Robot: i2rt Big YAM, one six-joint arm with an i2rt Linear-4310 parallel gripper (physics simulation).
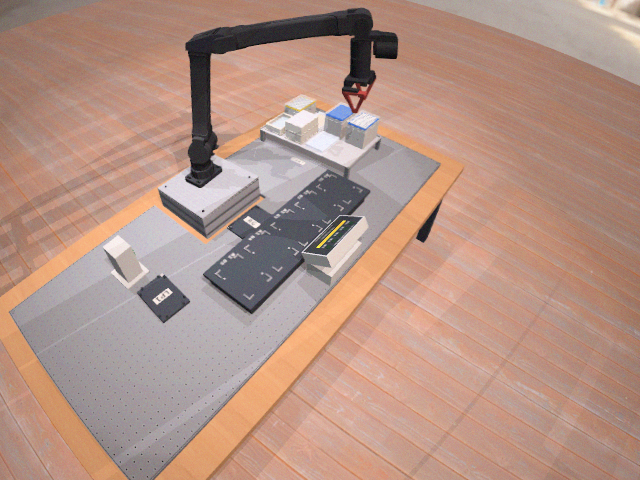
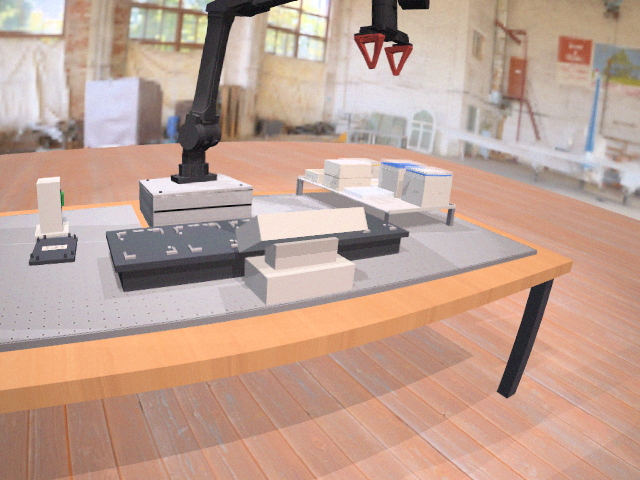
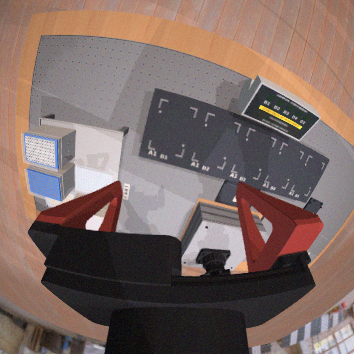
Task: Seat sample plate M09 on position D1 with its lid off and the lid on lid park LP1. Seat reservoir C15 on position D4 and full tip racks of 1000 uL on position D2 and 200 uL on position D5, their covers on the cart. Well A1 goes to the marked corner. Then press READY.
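My gripper is open and empty, high above the cart. On the cart stand a blue-edged rack with a dotted top, a solid-blue-topped rack, a yellow-edged rack, a white block-like stack, a low white tray and a flat pale plate. The dark deck has D1 at its cart end; its positions hold no labware. Lid park LP1 is bare. Labels M09 and C15 are unreadable.
A console with a yellow bar on its screen stands along the deck's front side. A white upright block with a green part stands beside LP1. A small dark pad lies between deck and arm base.
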